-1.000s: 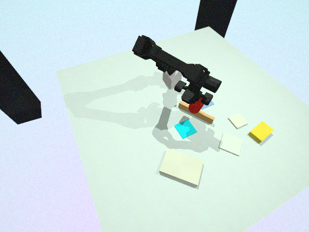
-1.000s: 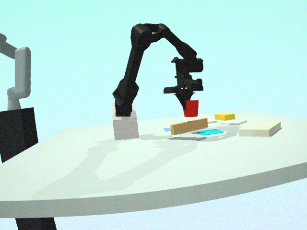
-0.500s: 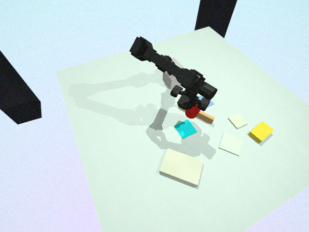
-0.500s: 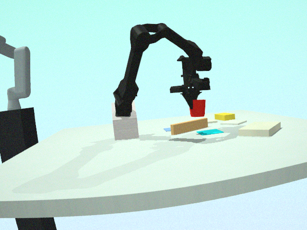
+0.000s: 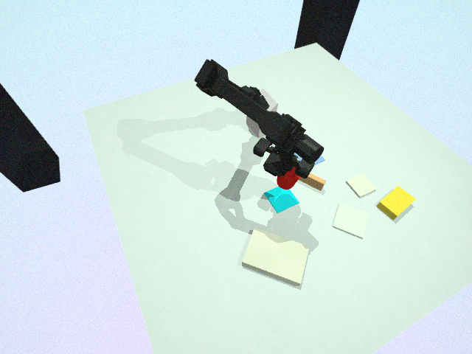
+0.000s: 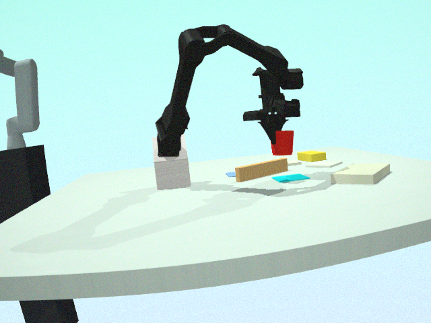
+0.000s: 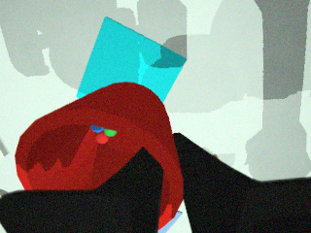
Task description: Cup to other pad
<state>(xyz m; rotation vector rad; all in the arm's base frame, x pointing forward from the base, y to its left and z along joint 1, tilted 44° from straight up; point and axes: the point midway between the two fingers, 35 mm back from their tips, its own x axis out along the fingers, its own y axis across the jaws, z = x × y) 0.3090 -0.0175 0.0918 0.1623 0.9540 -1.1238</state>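
My gripper tip is now 11 cm above the teal pad and 4 cm short of it. Round my gripper tip: red cup: 3 cm ahead, 2 cm to the left; blue pad: 20 cm to the left, 11 cm below, 9 cm behind; wooden block: 10 cm to the left, 9 cm below, 3 cm behind.
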